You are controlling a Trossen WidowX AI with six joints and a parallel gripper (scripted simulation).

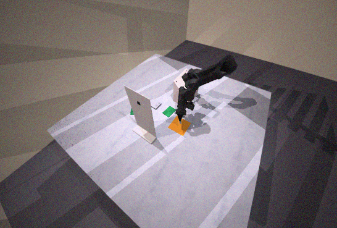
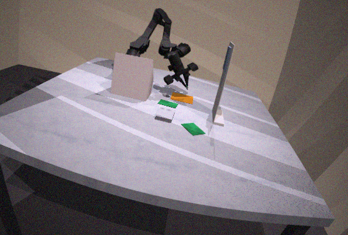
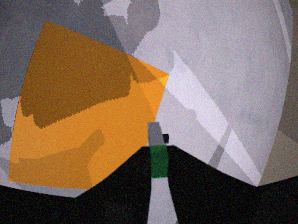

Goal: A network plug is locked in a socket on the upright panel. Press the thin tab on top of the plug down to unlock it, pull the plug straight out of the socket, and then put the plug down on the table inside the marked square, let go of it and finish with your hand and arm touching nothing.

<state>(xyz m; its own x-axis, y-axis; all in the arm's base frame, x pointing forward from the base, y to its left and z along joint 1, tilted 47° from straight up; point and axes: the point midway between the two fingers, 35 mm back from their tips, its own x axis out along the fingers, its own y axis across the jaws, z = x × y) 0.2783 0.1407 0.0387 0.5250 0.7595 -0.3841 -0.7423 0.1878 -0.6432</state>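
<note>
My gripper tip is 7 cm above the orange marked square and 1 cm past it. Also, from my gripper tip: upright panel 17 cm to the right, 17 cm ahead, 10 cm above.
</note>
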